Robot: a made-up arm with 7 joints. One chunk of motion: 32 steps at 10 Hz.
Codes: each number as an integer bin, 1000 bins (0 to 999) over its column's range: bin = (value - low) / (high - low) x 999, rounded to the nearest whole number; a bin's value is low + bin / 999 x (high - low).
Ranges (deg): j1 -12..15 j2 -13..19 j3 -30..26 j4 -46..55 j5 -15..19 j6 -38..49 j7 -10..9
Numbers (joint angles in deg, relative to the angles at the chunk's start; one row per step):
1: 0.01 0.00 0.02 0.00 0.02 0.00 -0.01
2: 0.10 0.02 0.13 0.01 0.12 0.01 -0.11
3: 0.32 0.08 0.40 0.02 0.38 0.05 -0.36
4: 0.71 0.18 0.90 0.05 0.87 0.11 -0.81
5: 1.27 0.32 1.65 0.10 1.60 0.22 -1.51
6: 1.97 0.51 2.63 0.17 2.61 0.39 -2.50
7: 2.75 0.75 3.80 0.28 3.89 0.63 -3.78
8: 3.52 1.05 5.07 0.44 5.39 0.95 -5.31
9: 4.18 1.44 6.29 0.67 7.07 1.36 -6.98
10: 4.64 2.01 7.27 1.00 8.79 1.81 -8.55
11: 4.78 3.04 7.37 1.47 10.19 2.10 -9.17
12: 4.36 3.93 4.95 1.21 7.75 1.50 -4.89
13: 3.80 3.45 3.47 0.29 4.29 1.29 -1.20
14: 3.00 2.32 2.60 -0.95 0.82 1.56 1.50
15: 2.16 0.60 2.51 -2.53 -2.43 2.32 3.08
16: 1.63 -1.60 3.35 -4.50 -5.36 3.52 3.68
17: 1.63 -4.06 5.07 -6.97 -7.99 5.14 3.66
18: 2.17 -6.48 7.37 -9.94 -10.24 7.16 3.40
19: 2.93 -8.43 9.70 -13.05 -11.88 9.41 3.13
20: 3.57 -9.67 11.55 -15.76 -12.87 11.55 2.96
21: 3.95 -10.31 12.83 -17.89 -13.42 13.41 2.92
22: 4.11 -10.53 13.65 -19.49 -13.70 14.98 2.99
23: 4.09 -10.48 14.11 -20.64 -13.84 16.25 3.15
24: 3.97 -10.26 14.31 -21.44 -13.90 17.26 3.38
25: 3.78 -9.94 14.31 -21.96 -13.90 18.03 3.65
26: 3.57 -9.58 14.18 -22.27 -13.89 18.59 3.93
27: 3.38 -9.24 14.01 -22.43 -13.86 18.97 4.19
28: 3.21 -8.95 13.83 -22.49 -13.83 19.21 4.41
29: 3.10 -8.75 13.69 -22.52 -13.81 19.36 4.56
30: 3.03 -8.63 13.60 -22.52 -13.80 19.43 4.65
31: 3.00 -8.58 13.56 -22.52 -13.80 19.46 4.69
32: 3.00 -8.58 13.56 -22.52 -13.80 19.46 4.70
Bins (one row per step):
1: 444 406 536 455 441 436 525
2: 448 406 537 455 444 436 520
3: 456 408 542 455 452 437 507
4: 470 411 551 455 466 438 483
5: 491 416 565 456 488 439 446
6: 517 422 582 457 517 441 394
7: 546 429 603 458 555 444 327
8: 574 439 626 459 599 447 247
9: 599 451 647 462 648 452 159
10: 616 469 665 465 699 457 76
11: 621 501 667 470 740 460 44
12: 605 529 623 467 668 454 269
13: 585 514 597 458 567 451 463
14: 555 478 582 446 465 454 605
15: 524 425 580 430 369 463 688
16: 504 356 595 410 283 477 719
17: 504 279 626 386 206 495 718
18: 524 204 667 357 140 519 705
19: 552 143 708 326 92 544 690
20: 576 104 741 299 63 569 681
21: 590 84 764 278 46 590 679
22: 596 77 779 262 38 608 683
23: 595 79 787 251 34 623 691
24: 591 86 790 243 32 635 704
25: 584 96 790 238 32 643 718
26: 576 107 788 235 33 650 732
27: 569 117 785 233 33 654 746
28: 563 126 782 233 34 657 758
29: 559 133 779 232 35 659 766
30: 556 136 778 232 35 659 770
31: 555 138 777 232 35 660 772
32: 555 138 777 232 35 660 773

